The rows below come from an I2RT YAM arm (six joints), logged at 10 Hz.
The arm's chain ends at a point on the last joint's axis. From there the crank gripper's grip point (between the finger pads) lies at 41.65 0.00 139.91 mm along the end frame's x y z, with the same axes.
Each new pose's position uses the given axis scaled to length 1; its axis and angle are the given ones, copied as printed.
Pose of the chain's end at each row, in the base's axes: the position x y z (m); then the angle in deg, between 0 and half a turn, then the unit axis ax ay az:
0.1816, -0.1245, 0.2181, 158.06, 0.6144, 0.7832, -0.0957
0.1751, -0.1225, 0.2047, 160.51, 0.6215, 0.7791, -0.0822
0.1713, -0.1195, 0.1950, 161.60, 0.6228, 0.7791, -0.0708
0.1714, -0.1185, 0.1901, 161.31, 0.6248, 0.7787, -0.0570
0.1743, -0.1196, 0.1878, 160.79, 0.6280, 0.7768, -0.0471
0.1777, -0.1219, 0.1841, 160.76, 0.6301, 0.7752, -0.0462
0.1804, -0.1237, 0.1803, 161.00, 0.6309, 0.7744, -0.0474
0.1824, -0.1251, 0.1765, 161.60, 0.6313, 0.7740, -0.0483
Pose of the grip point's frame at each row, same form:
0.1984, -0.1397, 0.0739, 158.06, 0.6144, 0.7832, -0.0957
0.1896, -0.1309, 0.0597, 160.51, 0.6215, 0.7791, -0.0822
0.1857, -0.1236, 0.0498, 161.60, 0.6228, 0.7791, -0.0708
0.1888, -0.1199, 0.0452, 161.31, 0.6248, 0.7787, -0.0570
0.1946, -0.1196, 0.0432, 160.79, 0.6280, 0.7768, -0.0471
0.1983, -0.1218, 0.0396, 160.76, 0.6301, 0.7752, -0.0462
0.2004, -0.1235, 0.0357, 161.00, 0.6309, 0.7744, -0.0474
0.2011, -0.1241, 0.0317, 161.60, 0.6313, 0.7740, -0.0483

